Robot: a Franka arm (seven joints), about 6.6 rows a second.
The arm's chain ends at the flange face. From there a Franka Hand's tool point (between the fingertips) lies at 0.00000 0.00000 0.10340 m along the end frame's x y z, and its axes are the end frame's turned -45 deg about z.
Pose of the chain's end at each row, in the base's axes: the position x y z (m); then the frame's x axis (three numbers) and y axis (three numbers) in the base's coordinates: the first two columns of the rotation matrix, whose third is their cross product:
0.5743 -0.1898 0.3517 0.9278 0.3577 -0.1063 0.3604 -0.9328 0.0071
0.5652 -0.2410 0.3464 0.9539 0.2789 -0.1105 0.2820 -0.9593 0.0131
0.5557 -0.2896 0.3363 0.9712 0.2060 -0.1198 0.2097 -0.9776 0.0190
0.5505 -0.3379 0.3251 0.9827 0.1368 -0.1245 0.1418 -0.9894 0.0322
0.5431 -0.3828 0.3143 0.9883 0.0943 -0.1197 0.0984 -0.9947 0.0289
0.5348 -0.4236 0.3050 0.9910 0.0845 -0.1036 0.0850 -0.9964 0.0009
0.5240 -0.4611 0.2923 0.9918 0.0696 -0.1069 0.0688 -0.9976 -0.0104
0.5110 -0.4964 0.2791 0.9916 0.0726 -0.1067 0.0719 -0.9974 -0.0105
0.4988 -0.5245 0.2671 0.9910 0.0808 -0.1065 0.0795 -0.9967 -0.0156
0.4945 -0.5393 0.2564 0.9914 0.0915 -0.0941 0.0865 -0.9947 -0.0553
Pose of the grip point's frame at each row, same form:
0.5643 -0.1944 0.2489 0.4012 0.9125 -0.0802 0.9109 -0.4067 -0.0701
0.5546 -0.2455 0.2436 0.4751 0.8755 -0.0874 0.8739 -0.4811 -0.0689
0.5440 -0.2941 0.2337 0.5385 0.8369 -0.0981 0.8350 -0.5456 -0.0713
0.5382 -0.3430 0.2226 0.5946 0.7963 -0.1108 0.7951 -0.6029 -0.0653
0.5311 -0.3870 0.2117 0.6293 0.7700 -0.1051 0.7684 -0.6367 -0.0642
0.5241 -0.4246 0.2022 0.6406 0.7643 -0.0739 0.7608 -0.6448 -0.0726
0.5129 -0.4608 0.1895 0.6527 0.7546 -0.0682 0.7500 -0.6562 -0.0829
0.4999 -0.4961 0.1763 0.6503 0.7566 -0.0680 0.7520 -0.6539 -0.0829
0.4877 -0.5238 0.1643 0.6445 0.7619 -0.0643 0.7570 -0.6476 -0.0863
0.4843 -0.5345 0.1536 0.6399 0.7681 -0.0274 0.7622 -0.6387 -0.1056

